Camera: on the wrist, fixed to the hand. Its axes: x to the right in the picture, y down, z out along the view.
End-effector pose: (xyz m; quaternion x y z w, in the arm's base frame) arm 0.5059 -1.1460 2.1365 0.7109 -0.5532 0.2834 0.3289
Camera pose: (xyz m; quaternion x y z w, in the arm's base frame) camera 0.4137 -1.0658 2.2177 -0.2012 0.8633 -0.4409 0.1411
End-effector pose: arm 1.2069 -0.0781 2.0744 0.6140 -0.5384 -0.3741 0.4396
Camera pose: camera 1.2855 -0.0584 2.1967 0.0925 -0.9069 0.0650 0.4059
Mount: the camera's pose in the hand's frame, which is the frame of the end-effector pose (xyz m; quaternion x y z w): -0.0068 0.0885 -0.1168 0.1657 -0.1056 0.6874 0.6992
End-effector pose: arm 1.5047 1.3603 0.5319 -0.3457 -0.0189 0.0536 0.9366
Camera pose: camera 1.4987 1.3510 0.3856 -0.0939 0.1344 0.7209 0.6733
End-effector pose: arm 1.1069 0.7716 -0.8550 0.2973 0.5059 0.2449 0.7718
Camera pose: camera 0.9893 0.8539 -0.8245 0.7094 0.1084 0.5866 0.3755
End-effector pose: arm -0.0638 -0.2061 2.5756 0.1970 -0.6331 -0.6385 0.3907
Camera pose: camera 0.0496 -0.2680 2.6450 -0.3001 -0.7252 -0.0938 0.6126
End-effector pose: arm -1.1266 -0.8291 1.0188 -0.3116 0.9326 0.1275 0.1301
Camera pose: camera -1.1948 -0.7942 1.1439 0.4582 0.8736 0.0570 0.1534
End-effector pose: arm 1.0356 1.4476 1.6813 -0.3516 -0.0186 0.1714 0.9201
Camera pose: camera 1.0205 1.4320 1.5362 -0.0881 0.1599 0.7926 0.5818
